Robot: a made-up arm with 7 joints.
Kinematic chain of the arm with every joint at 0, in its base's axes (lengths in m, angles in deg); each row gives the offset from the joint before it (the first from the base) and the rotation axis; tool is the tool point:
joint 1: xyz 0 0 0.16 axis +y
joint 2: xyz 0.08 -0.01 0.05 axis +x
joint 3: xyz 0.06 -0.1 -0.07 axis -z
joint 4: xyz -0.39 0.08 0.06 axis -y
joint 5: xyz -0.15 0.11 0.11 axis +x
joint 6: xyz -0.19 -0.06 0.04 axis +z
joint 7: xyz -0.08 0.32 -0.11 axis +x
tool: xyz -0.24 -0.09 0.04
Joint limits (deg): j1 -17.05..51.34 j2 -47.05..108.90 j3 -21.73..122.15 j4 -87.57..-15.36 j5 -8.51..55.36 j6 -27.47..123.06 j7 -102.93..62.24
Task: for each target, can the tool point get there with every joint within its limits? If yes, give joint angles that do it. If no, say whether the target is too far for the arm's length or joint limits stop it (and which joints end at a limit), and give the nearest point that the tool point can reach.
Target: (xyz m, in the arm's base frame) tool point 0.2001 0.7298 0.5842
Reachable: yes | joints 33.66 2.74 91.28 -43.17 22.60 101.64 -74.97
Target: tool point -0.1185 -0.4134 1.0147
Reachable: yes | joints 27.70 55.92 8.09 -48.92 35.66 14.85 -73.08
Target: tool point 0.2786 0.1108 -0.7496
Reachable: no: joint limits stop it (at a limit: joint 2, joint 3, joint 4, joint 5, joint 7) | nearest point 0.2416 0.2150 -0.6289 | short by 0.164 m
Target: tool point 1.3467 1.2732 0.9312
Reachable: no: too far | nearest point 0.8727 0.7627 0.6597 | short by 0.748 m
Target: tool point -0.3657 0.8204 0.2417
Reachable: yes | joints -4.56 -33.16 54.70 -42.03 26.03 54.34 -21.87
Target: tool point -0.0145 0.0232 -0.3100
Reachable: no: joint limits stop it (at a limit: joint 2, joint 3, joint 4, joint 6) | nearest point -0.0162 -0.1787 -0.3652 | short by 0.209 m
